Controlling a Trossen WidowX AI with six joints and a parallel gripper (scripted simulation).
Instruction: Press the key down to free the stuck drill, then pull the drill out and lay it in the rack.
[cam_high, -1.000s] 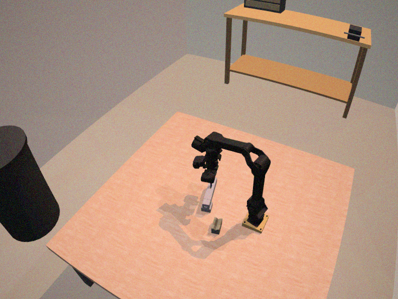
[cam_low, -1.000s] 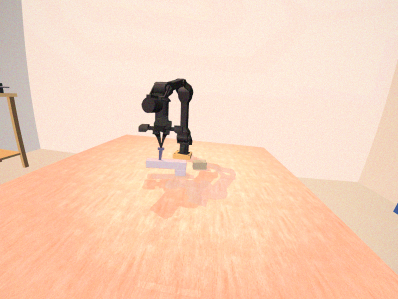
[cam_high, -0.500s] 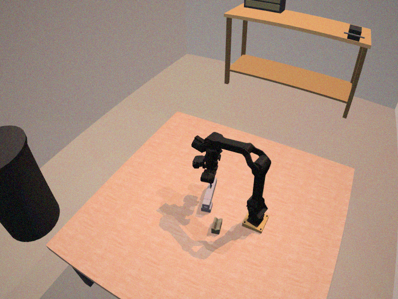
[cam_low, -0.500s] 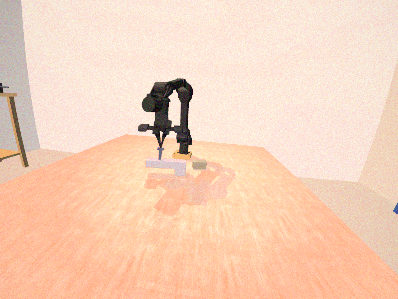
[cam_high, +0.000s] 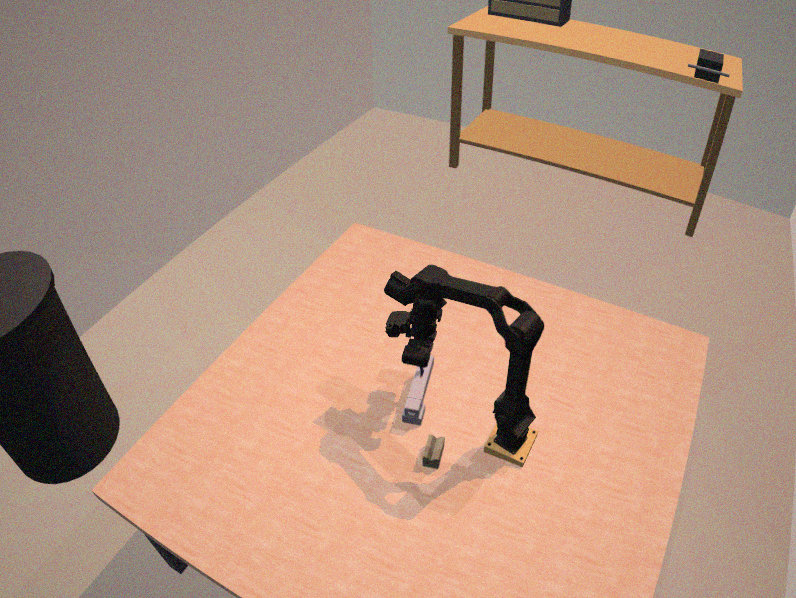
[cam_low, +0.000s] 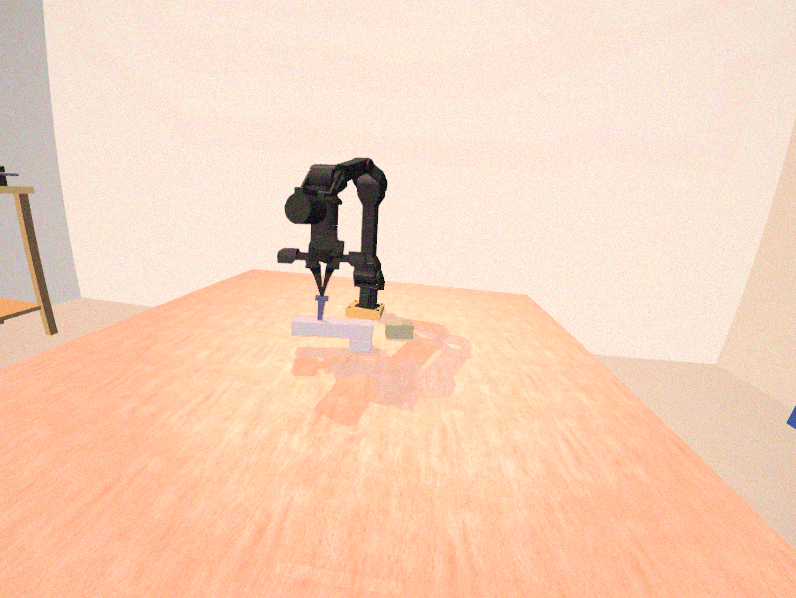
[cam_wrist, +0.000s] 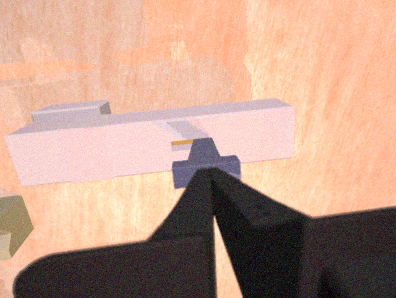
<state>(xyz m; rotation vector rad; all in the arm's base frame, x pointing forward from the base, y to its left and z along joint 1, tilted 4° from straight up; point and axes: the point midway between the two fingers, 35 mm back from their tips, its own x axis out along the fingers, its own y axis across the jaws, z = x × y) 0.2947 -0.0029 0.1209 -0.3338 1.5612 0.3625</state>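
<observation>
My gripper tip is now 3 cm above the blue key. From my gripper tip the other things lie so: olive rack 16 cm behind, 14 cm to the left, 11 cm below; then drill 3 cm behind, 4 cm to the left, 8 cm below.
</observation>
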